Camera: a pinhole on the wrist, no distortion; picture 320 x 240 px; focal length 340.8 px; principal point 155.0 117.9 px. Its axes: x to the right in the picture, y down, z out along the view. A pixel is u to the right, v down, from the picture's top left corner.
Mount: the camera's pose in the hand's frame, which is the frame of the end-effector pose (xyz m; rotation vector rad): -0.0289 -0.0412 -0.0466 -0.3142 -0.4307 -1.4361
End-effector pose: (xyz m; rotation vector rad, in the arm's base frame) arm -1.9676 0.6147 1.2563 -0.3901 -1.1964 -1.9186
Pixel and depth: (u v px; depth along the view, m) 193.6 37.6 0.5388
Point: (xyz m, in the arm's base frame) -1.8071 1.0675 1.4377
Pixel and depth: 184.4 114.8 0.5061
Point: -1.8668 0.9790 1.5080
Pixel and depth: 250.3 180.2 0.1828
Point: -1.9825 0.7384 1.3215
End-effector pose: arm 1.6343 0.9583 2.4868 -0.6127 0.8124 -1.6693
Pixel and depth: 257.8 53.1 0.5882
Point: 2.1288 1.0186 2.7893
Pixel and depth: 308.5 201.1 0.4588
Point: 1.9679 0.8146 2.7750
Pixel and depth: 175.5 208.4 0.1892
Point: 1.7553 0.9238 2.5351
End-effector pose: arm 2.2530 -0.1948 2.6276 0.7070 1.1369 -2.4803
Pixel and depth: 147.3 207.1 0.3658
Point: 2.2132 -0.5026 2.6776
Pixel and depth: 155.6 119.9 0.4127
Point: 2.2817 -0.5282 2.7527
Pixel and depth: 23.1 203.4 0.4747
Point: 2.3082 -0.6454 2.5602
